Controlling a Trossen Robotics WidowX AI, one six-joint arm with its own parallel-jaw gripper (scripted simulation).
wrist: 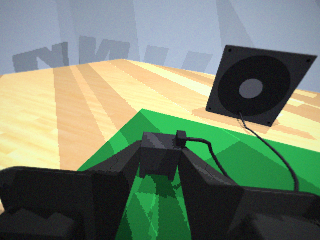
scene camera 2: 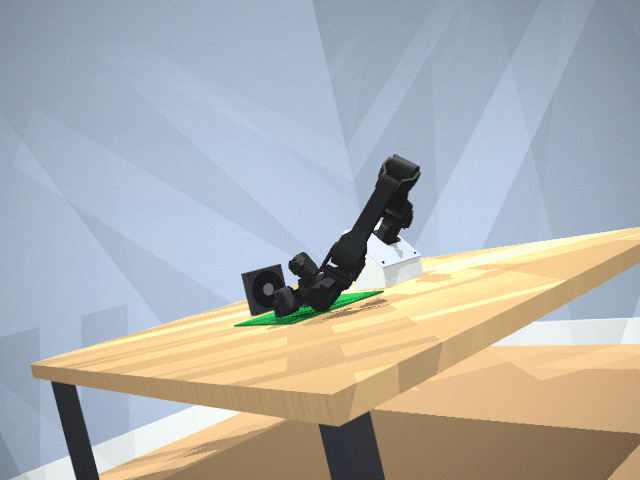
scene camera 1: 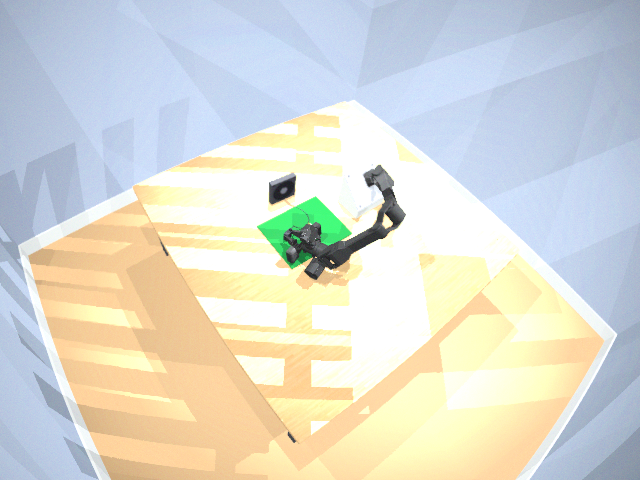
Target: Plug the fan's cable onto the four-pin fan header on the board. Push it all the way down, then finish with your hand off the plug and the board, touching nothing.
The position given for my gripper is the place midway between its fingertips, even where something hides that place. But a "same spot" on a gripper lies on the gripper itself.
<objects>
My gripper shows in the wrist view, in scene camera 2 [278,304] and in scene camera 1. The same spot on my gripper: [wrist: 43,196] is [scene camera 1: 294,243].
</objects>
